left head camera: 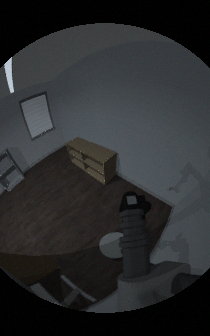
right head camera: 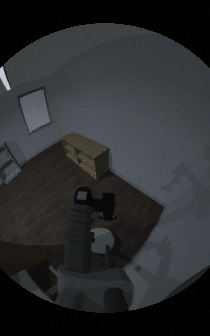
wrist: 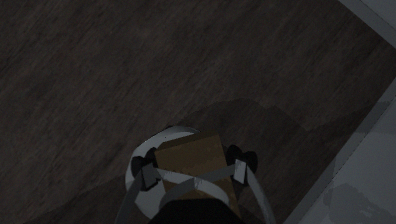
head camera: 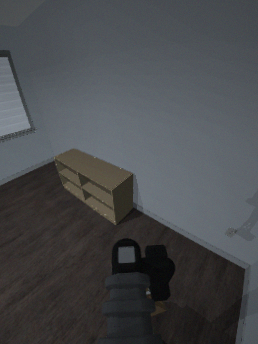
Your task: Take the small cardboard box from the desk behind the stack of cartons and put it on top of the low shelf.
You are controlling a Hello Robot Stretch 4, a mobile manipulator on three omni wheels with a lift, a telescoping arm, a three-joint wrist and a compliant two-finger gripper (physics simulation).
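Seen in the pictures: gripper, fingertip midpoint: (wrist: 194,159) (head camera: 150,296); robot's base, origin of the base link: (left head camera: 113,244) (right head camera: 99,239).
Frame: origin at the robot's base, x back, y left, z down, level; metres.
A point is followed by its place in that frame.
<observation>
The small cardboard box (wrist: 190,156) @[x -0.237, y -0.084, z -0.887 m] (right head camera: 107,224) @[x -0.165, y -0.091, z -0.885 m] is between the two fingers of my gripper (wrist: 194,159) @[x -0.223, y -0.087, z -0.838 m] (right head camera: 108,218) @[x -0.223, y -0.087, z -0.838 m], which is shut on it. The box hangs above the floor, slightly turned, with its lower part hidden by the gripper body in the wrist view. In the head camera, a brown corner of the box (head camera: 159,307) @[x -0.178, y -0.106, z -0.886 m] shows beside the wrist. The low shelf (head camera: 123,199) @[x -1.275, y 0.015, z -0.313 m] (left head camera: 110,169) @[x -1.293, y 0.000, z -0.272 m] (right head camera: 102,164) @[x -1.298, y -0.004, z -0.277 m] is light wood with open compartments and a bare top. It stands against the wall, ahead and slightly left, well apart from my gripper. The desk and carton stack cannot be made out.
A wall (head camera: 175,125) @[x -1.188, y -0.431, z -1.212 m] runs behind the shelf and along the right, with a corner at right. A window (head camera: 12,100) @[x -2.644, y 1.876, z -1.350 m] is at left. A grey open unit (left head camera: 10,170) @[x -1.262, y 3.023, z -0.362 m] stands far left. A dark brown flat surface (left head camera: 25,267) is at lower left. A pale round disc (left head camera: 110,245) @[x 0.004, y 0.049, z -0.187 m] (right head camera: 104,241) @[x 0.015, y -0.071, z -0.187 m] lies below the arm.
</observation>
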